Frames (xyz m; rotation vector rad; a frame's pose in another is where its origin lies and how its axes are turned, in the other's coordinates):
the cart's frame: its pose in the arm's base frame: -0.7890 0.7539 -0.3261 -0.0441 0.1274 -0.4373
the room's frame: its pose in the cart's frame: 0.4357 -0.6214 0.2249 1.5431 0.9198 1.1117
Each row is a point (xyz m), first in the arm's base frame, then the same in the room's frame.
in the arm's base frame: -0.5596 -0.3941 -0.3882
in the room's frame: -0.2754 -0.1855 0.3680
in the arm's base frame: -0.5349 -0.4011 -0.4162
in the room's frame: -0.2667 -0.2099 0.3958
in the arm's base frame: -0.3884 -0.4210 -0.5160
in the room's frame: -0.1920 -0.2943 0.5340
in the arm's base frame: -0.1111 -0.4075 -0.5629
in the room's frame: 0.0018 -0.3260 0.7358
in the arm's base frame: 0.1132 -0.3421 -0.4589
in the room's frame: 0.2134 -0.2241 0.8370
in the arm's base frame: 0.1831 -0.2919 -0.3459
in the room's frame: 0.3097 -0.1197 0.8340
